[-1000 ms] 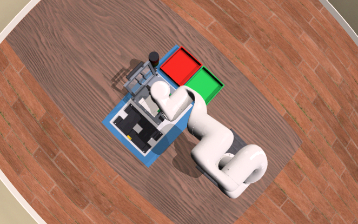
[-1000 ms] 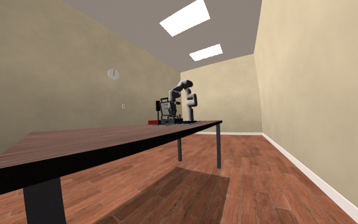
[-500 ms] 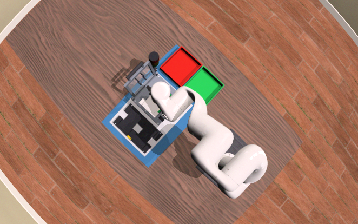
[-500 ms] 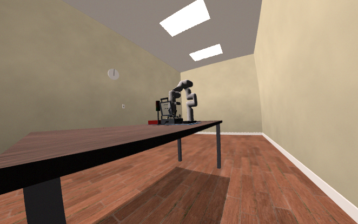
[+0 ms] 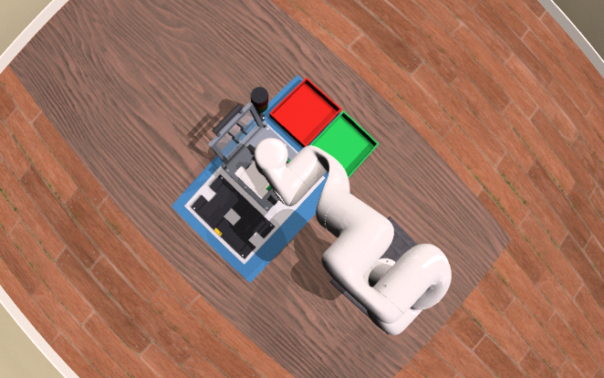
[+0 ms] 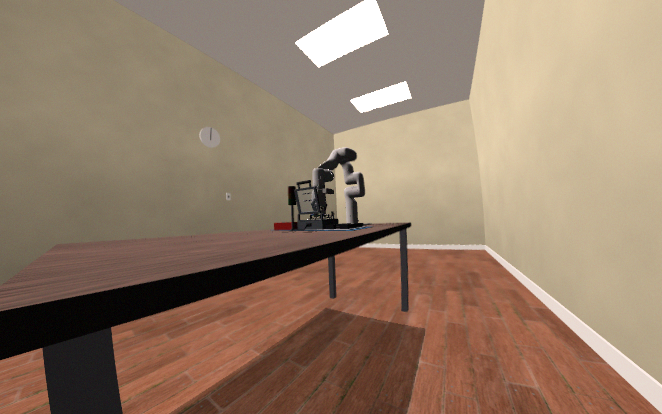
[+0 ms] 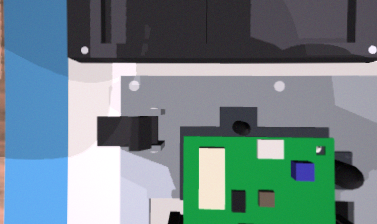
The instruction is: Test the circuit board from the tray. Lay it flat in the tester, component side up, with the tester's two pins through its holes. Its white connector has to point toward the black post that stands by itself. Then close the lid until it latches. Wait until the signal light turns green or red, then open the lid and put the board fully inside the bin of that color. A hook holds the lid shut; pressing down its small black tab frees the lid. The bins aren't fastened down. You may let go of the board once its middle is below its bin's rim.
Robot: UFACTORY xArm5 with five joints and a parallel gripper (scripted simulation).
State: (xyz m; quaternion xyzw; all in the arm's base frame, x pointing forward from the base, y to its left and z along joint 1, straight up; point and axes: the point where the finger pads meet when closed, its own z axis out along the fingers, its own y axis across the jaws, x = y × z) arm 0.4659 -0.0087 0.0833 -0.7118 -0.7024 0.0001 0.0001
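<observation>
Right now my hand is right at the green circuit board. Round my hand: green bin 11 cm behind, 20 cm to the right, 7 cm below; tester lid 13 cm ahead, 10 cm above; red bin 4 cm ahead, 20 cm to the right, 7 cm below.
</observation>
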